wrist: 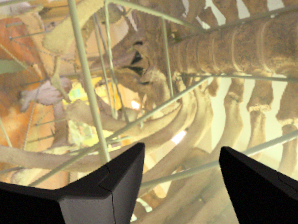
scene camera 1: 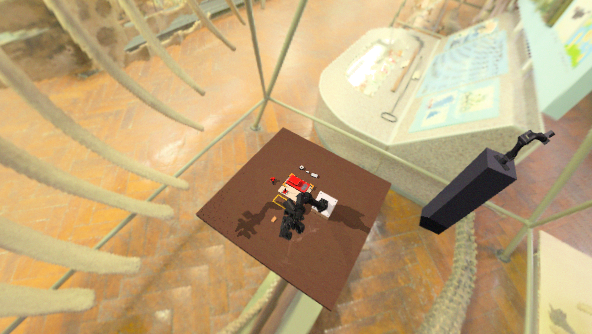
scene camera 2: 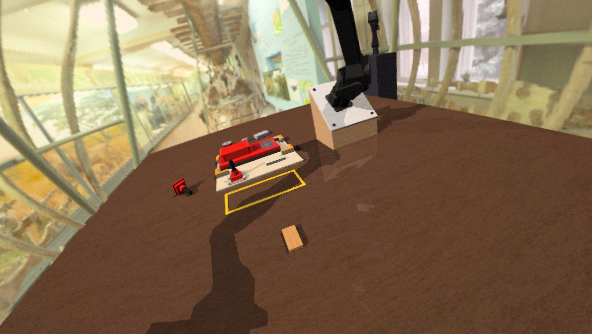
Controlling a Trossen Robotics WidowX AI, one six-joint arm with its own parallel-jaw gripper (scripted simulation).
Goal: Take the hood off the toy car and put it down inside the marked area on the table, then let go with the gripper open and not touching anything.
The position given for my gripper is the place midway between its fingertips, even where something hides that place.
In view: my gripper (wrist: pixel 182 151) and a red toy car (scene camera 2: pixel 266 147).
The wrist view misses the red toy car: it is out of frame.
